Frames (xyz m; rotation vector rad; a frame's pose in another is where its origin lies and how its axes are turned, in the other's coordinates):
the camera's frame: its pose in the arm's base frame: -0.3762 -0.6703 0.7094 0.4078 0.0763 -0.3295
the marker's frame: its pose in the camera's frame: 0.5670 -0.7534 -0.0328 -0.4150 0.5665 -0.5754
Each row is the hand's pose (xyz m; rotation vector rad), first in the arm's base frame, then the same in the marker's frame.
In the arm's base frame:
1: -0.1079 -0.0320 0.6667 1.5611 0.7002 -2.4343
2: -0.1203 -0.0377 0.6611 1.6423 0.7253 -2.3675
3: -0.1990 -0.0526 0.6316 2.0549 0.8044 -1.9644
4: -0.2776 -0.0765 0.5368 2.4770 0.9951 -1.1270
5: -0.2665 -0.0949 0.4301 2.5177 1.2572 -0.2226
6: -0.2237 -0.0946 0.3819 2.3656 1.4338 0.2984
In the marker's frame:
1: -1.0876 0.9937 -0.2144 1.6654 0.8223 -1.1536
2: -1.0861 0.9831 -0.2246 1.6972 0.8646 -1.0817
3: -1.0933 0.9303 -0.2913 1.8659 1.0571 -0.6715
4: -1.0510 0.8862 -0.4009 1.9058 1.3563 0.0876
5: -0.9633 0.9043 -0.4627 1.6107 1.6086 0.8291
6: -0.9116 0.9422 -0.4690 1.2815 1.7259 1.2171

